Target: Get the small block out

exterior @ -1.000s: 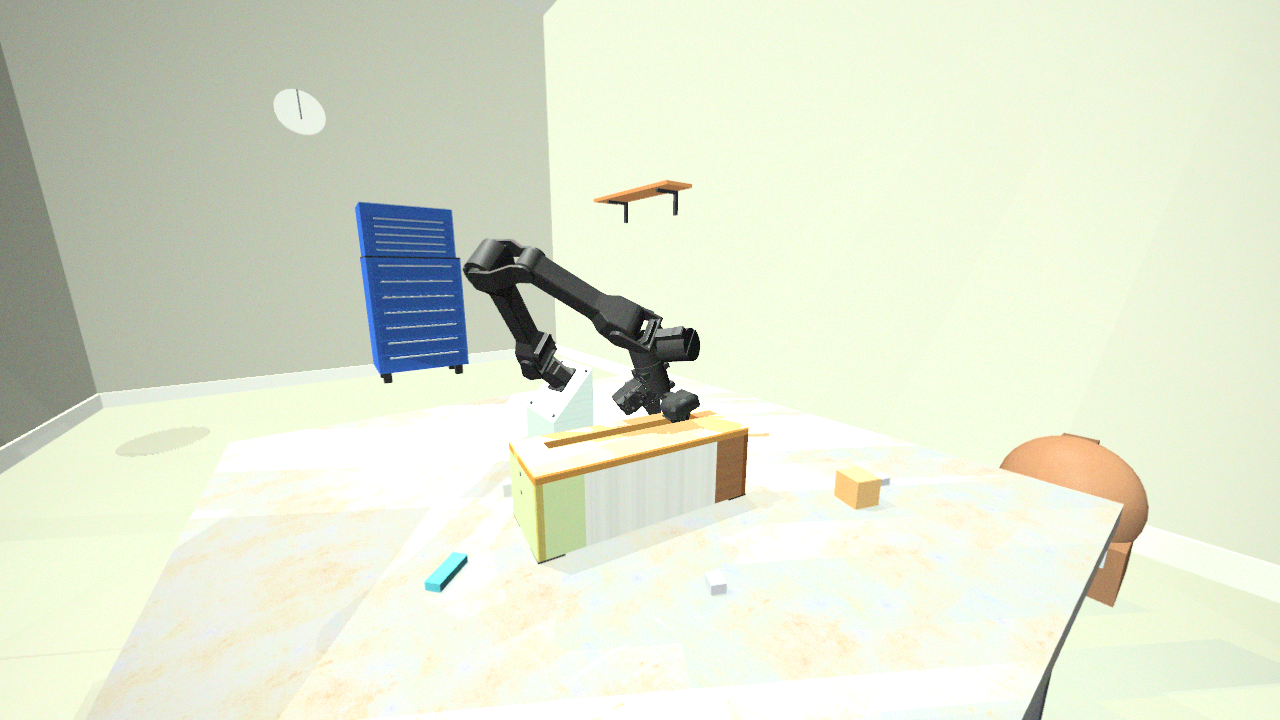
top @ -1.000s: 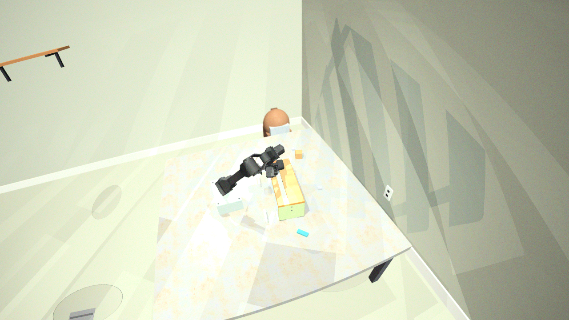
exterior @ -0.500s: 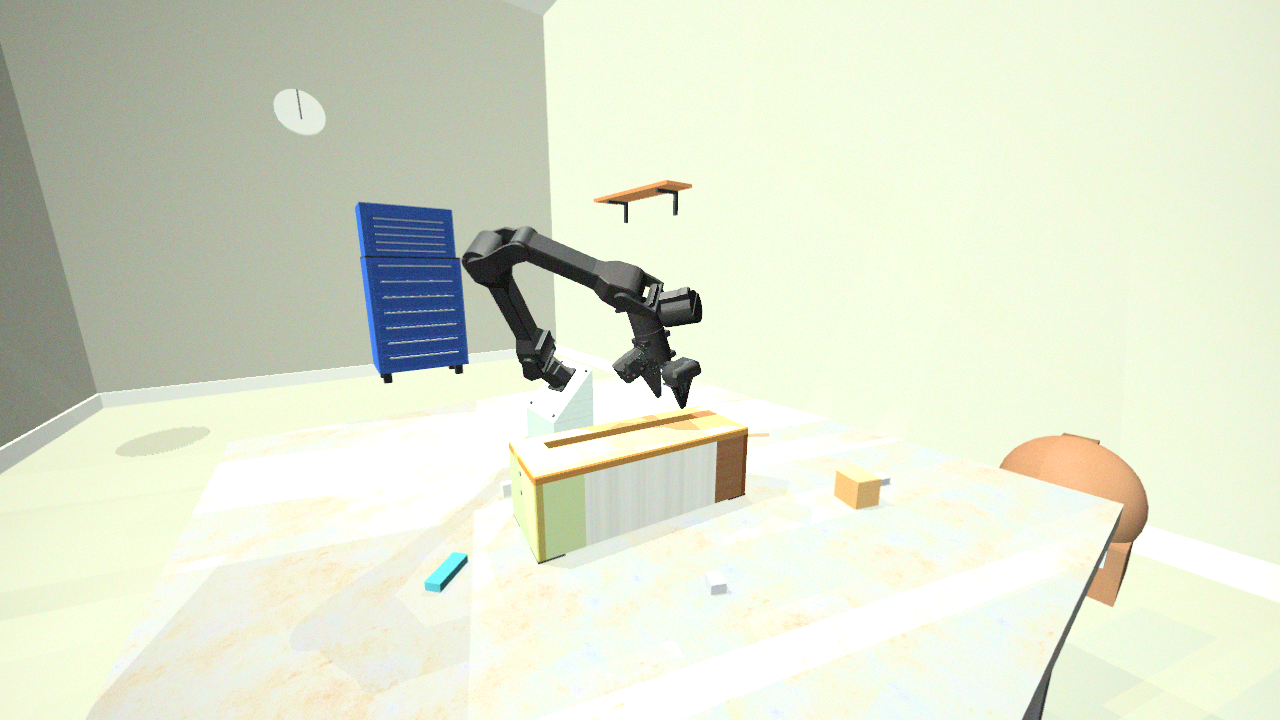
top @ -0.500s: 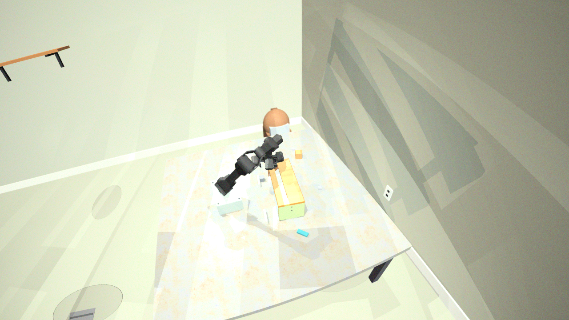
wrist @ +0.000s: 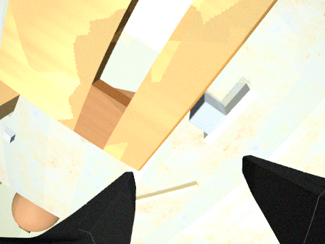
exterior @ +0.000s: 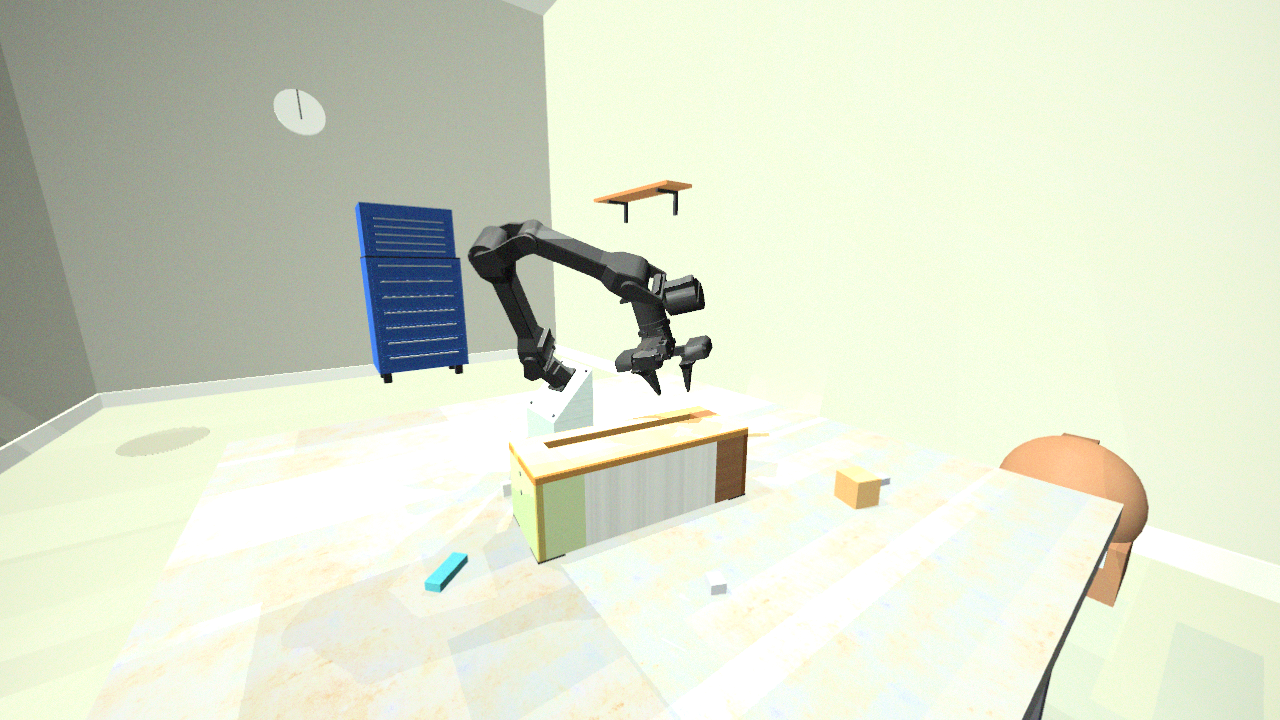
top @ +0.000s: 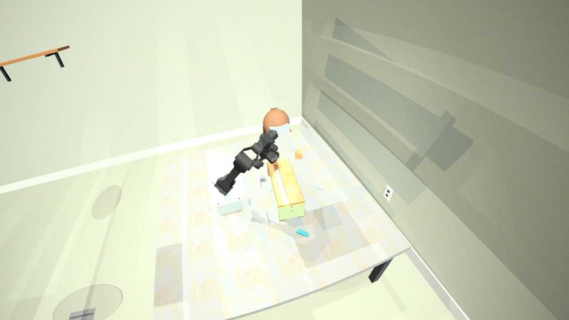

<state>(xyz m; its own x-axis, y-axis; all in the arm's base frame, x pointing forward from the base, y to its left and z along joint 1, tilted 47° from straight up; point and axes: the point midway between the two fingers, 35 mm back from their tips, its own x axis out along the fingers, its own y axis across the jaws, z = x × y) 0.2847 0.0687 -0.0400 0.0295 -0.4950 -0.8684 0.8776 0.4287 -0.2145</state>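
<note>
My gripper tip is 30 mm past the grey block, 30 mm to the right of it and 140 mm above it. From my gripper tip the other things lie so: thin wooden stick (30 mm behind, 230 mm to the left, 160 mm below); then orange cube (300 mm ahead, 150 mm to the left, 140 mm below).
</note>
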